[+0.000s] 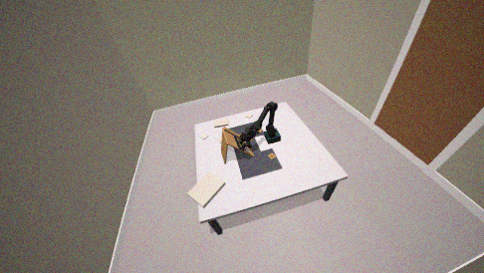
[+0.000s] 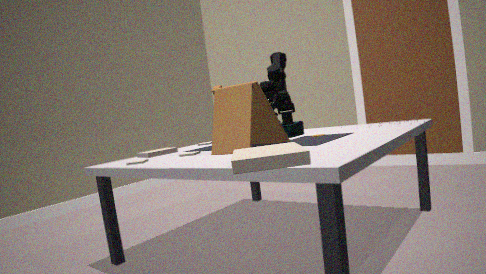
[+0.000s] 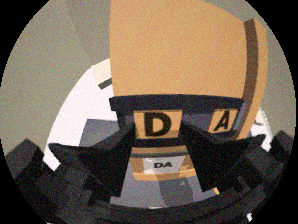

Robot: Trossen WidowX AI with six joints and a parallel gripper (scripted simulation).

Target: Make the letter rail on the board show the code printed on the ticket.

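My gripper tip is 60 mm past the white ticket, 10 mm to the left of it and 80 mm above it. Round my gripper tip: cream book 440 mm ahead, 180 mm to the left, 140 mm below; then orange letter tile right at my gripper tip; then dark mat 180 mm behind, 80 mm to the right, 150 mm below.
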